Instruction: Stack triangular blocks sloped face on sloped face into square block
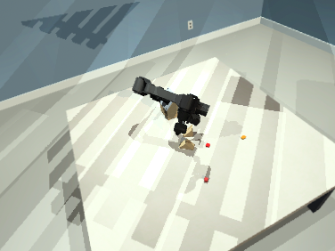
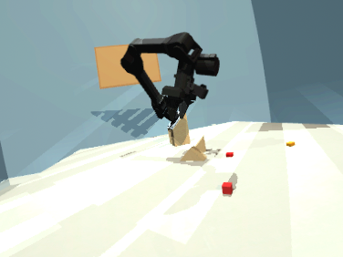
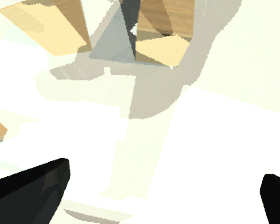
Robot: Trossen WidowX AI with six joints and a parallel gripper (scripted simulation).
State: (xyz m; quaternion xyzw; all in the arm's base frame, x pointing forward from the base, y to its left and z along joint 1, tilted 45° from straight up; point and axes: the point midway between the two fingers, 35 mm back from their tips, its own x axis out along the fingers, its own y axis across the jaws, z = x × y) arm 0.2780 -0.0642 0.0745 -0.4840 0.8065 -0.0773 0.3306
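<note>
Now: the triangular block 120 mm below my gripper tip, 30 mm to the left of it and 20 mm ahead of it. The rest, counted from my gripper tip: orange piece 310 mm to the left, 180 mm ahead, 140 mm below.
</note>
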